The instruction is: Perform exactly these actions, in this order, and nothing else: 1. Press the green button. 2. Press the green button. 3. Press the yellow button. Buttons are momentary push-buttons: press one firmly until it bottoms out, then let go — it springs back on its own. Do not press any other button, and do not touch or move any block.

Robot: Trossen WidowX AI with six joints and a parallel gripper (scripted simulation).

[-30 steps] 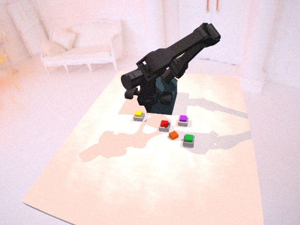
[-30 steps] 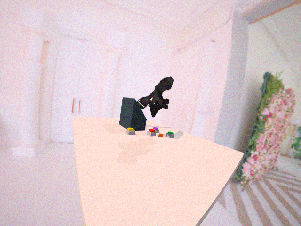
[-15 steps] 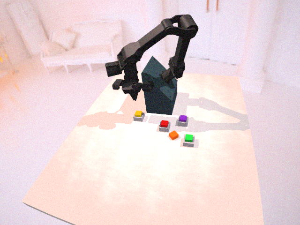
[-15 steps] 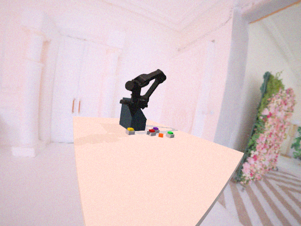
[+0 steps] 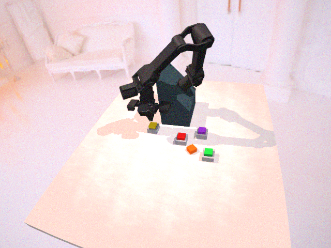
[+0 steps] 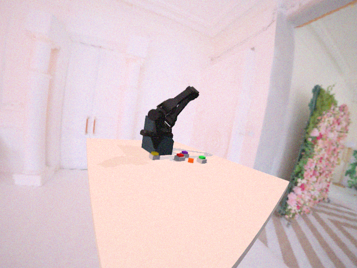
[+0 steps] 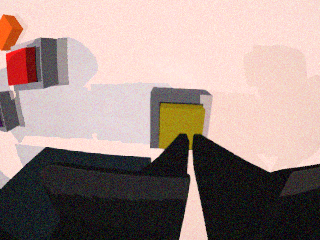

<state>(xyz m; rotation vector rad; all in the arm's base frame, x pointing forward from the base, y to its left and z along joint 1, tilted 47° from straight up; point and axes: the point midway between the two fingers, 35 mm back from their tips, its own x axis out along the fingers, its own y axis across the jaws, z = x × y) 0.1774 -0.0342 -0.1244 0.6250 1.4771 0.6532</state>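
The yellow button lies 3 cm below my gripper tip. From my gripper tip the other things lie so: orange block: 10 cm ahead, 20 cm to the left, 5 cm below; red button: 5 cm ahead, 15 cm to the left, 3 cm below; purple button: 23 cm to the left, 3 cm below.
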